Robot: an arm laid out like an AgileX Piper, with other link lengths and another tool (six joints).
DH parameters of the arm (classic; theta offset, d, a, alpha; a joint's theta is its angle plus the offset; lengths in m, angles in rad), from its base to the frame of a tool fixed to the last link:
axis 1: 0 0.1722 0 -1.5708
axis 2: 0.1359 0 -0.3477 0
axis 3: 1.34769 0 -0.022 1.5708
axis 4: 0 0.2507 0 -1.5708
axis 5: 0 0 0 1.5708
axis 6: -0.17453 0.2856 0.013 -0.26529
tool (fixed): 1.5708 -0.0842 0 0
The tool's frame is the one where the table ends.
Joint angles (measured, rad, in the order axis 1, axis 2, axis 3, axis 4, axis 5, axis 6), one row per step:
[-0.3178, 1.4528, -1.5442, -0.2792, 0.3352, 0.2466]
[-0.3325, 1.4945, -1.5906, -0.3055, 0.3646, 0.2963]
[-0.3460, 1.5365, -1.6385, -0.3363, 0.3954, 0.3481]
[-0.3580, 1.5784, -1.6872, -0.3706, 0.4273, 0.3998]
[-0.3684, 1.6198, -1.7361, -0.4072, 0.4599, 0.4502]
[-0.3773, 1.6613, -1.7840, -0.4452, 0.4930, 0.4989]
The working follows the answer.
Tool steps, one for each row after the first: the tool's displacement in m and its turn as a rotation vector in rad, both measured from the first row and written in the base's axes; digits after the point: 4 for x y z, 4 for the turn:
[0.0081, -0.0131, -0.0042, 0.0292, 0.0097, -0.0354]
[0.0157, -0.0264, -0.0083, 0.0558, 0.0185, -0.0732]
[0.0227, -0.0397, -0.0125, 0.0789, 0.0268, -0.1125]
[0.0291, -0.0529, -0.0167, 0.0983, 0.0345, -0.1530]
[0.0351, -0.0658, -0.0216, 0.1150, 0.0428, -0.1942]

Tool pose at each row, in the base's axes (x y z in m, rotation vector in rad; rounded; the steps above come from the unrounded poses):
[0.4113, -0.1801, 0.5486, 1.3019, 1.3229, 0.9039]
[0.4195, -0.1932, 0.5444, 1.3497, 1.2946, 0.8964]
[0.4270, -0.2065, 0.5403, 1.3959, 1.2639, 0.8854]
[0.4340, -0.2199, 0.5361, 1.4394, 1.2321, 0.8704]
[0.4404, -0.2330, 0.5319, 1.4796, 1.1996, 0.8520]
[0.4465, -0.2459, 0.5270, 1.5180, 1.1675, 0.8301]

